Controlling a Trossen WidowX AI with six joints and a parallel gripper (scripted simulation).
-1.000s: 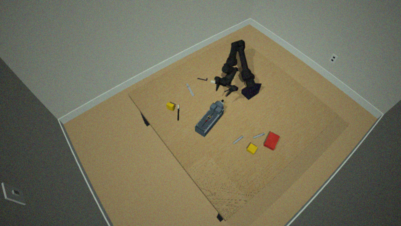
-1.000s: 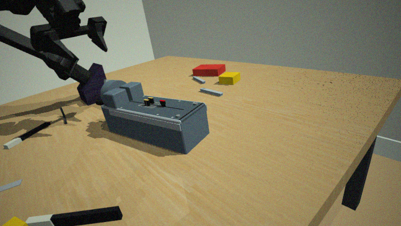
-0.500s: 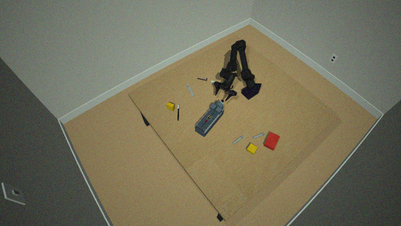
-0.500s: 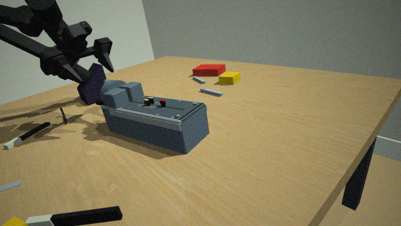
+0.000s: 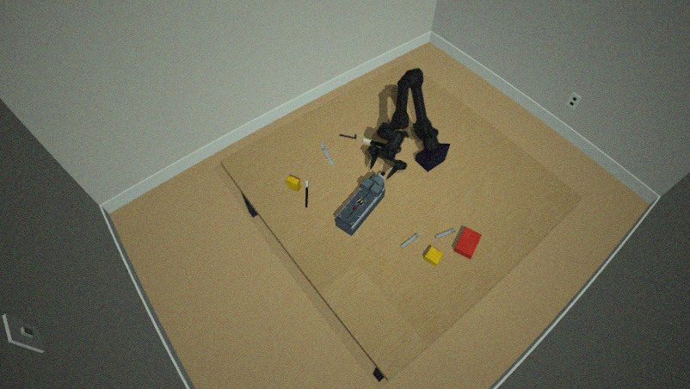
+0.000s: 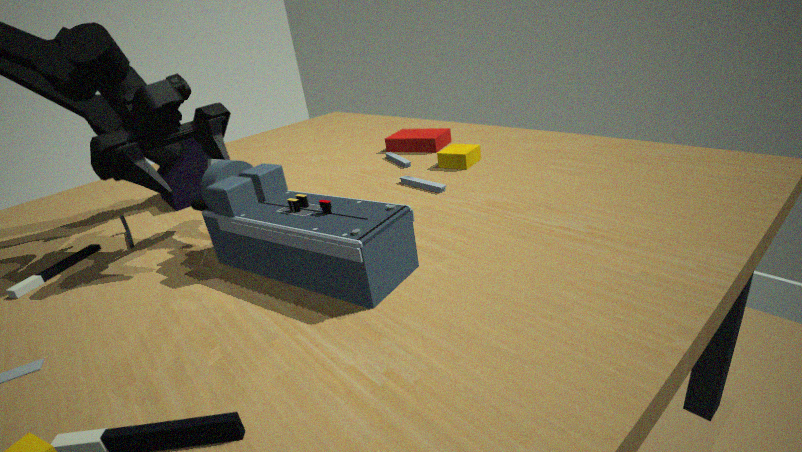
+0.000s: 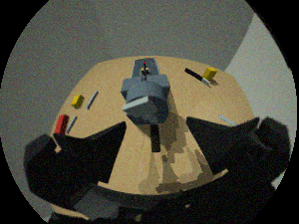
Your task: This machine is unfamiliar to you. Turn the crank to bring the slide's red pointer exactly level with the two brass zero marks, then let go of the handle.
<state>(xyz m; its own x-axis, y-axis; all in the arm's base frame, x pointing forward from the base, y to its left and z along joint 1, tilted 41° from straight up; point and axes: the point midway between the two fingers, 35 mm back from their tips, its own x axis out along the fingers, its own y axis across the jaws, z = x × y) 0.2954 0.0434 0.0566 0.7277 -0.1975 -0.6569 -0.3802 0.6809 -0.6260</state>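
The dark crank handle is 4 cm below my gripper tip and 2 cm behind it. From my gripper tip the other things lie so: red pointer (19 cm ahead, 9 cm to the left, 2 cm below); then red block (46 cm to the left, 17 cm behind, 9 cm below); then grey bar (29 cm to the right, 11 cm ahead, 10 cm below).
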